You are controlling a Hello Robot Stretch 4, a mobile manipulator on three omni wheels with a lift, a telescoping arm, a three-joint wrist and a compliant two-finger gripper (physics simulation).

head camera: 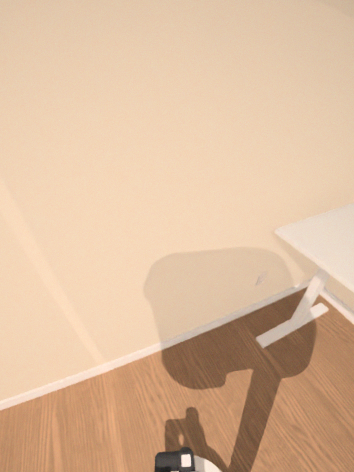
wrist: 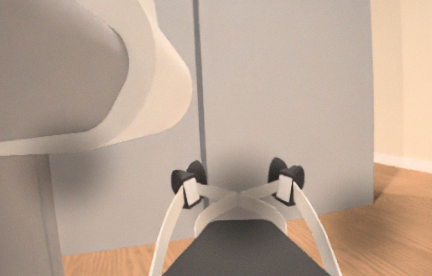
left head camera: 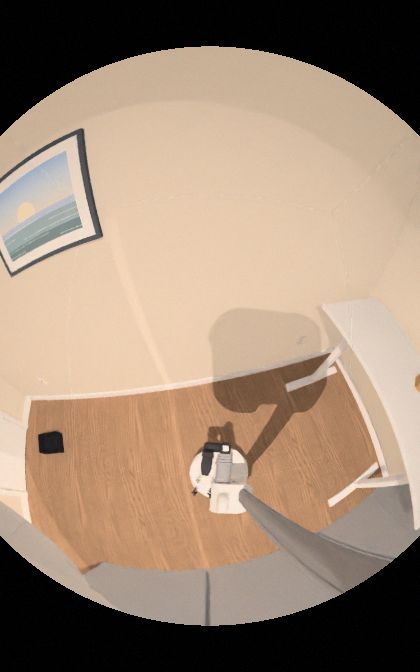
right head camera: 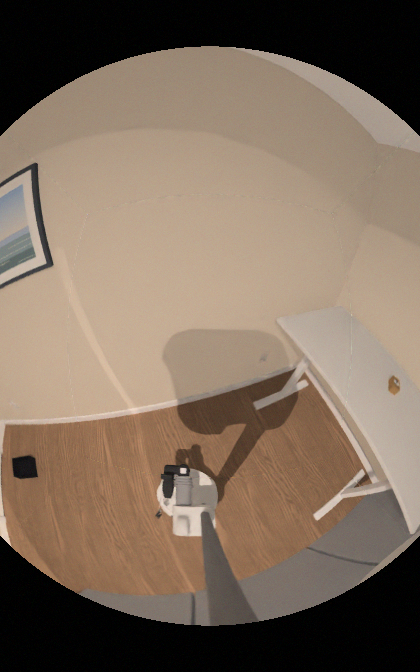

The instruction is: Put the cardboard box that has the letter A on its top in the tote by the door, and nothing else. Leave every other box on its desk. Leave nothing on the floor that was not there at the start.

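Frame: origin at the robot's base, x back, y right, z up, level; centimetres.
Seen in the pictures: gripper, between the fingertips: (wrist: 236, 174).
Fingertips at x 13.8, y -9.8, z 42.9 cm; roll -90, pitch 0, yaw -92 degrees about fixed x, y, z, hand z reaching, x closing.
Observation:
A point is followed by its place in that frame.
My gripper (wrist: 236, 174) {x 13.8, y -9.8, z 42.8 cm} is open, with nothing between its fingertips, and faces a grey partition in the wrist view. A small brown cardboard box (right head camera: 394, 385) sits on the white desk (right head camera: 345, 345) (left head camera: 372, 330) at the right; in the left head view a sliver of the box (left head camera: 418, 384) shows at the right edge. The marking on its top is too small to read. A black tote (left head camera: 51, 442) (right head camera: 25, 467) stands on the floor at the far left, near a white door (left head camera: 11, 462). My gripper is far from both the box and the tote.
The grey partition (wrist: 290, 100) {x 108.7, y -39.5, z 54.4 cm} (left head camera: 155, 592) runs along the side opposite the beige wall (head camera: 150, 150) {x -83.8, y -3.4, z 133.8 cm}. The desk's white feet (head camera: 292, 326) {x -85.0, y 90.2, z 0.0 cm} (left head camera: 352, 485) reach out over the wood floor. A framed picture (left head camera: 92, 190) hangs on the wall at the left.

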